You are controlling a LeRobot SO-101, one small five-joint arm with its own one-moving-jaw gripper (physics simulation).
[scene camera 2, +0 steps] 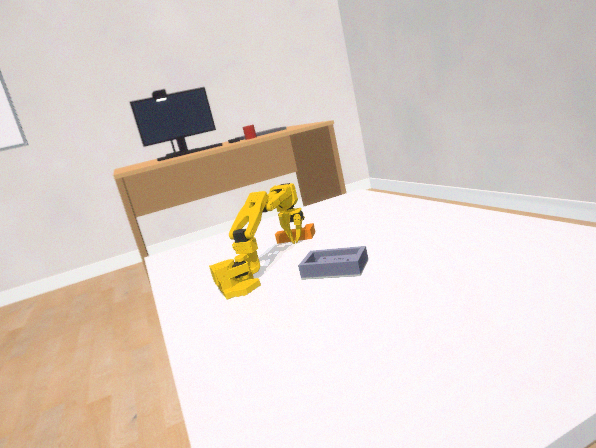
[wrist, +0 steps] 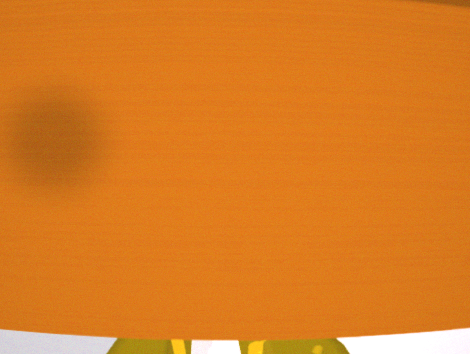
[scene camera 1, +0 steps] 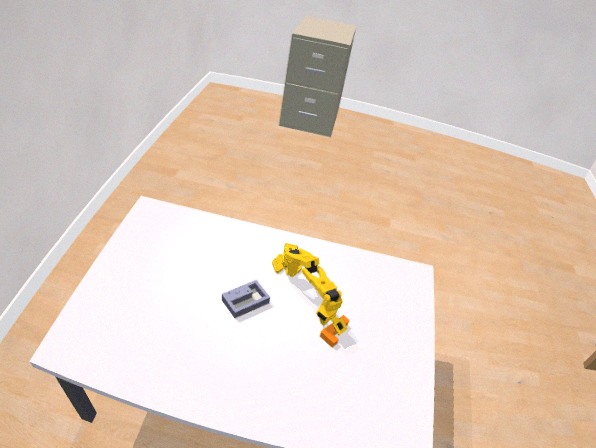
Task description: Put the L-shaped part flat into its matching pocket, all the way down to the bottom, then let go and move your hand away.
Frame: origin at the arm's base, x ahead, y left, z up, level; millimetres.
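Seen in the pictures: hand, its tool point: (scene camera 2: 294, 242) (wrist: 203, 284) (scene camera 1: 324, 323); arm's base, origin of its link: (scene camera 2: 247, 285) (scene camera 1: 285, 270).
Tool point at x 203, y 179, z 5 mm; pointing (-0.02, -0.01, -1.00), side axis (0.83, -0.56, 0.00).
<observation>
Offsets run from my tool point to a thing's top centre. Level surfaces: height alone.
The orange L-shaped part {dx +25, dy +48, dz +25 mm} (scene camera 1: 329, 336) (scene camera 2: 309, 232) (wrist: 225, 200) rests on the white table, outside the pocket. In the wrist view it is very close, fills most of the picture and hides the jaw tips. My gripper (scene camera 2: 295, 242) is shut and empty, pointing down low beside the part, on the arm-base side; the base of both jaws shows at the bottom of the wrist view. I cannot tell whether they touch the part. The grey-blue pocket block {dx -14, dy -280, dz +32 mm} (scene camera 1: 252, 306) (scene camera 2: 331, 270) lies flat on the table, apart from part and gripper, with its recess facing up.
The yellow arm base (scene camera 1: 292, 265) (scene camera 2: 240, 280) stands near one edge of the white table {dz -5 mm} (scene camera 1: 175, 320) (scene camera 2: 400, 350). Beyond the table are a filing cabinet (scene camera 1: 312, 80) and a wooden desk (scene camera 2: 210, 185) with a monitor (scene camera 2: 175, 117) and a red cup (scene camera 2: 249, 132).
</observation>
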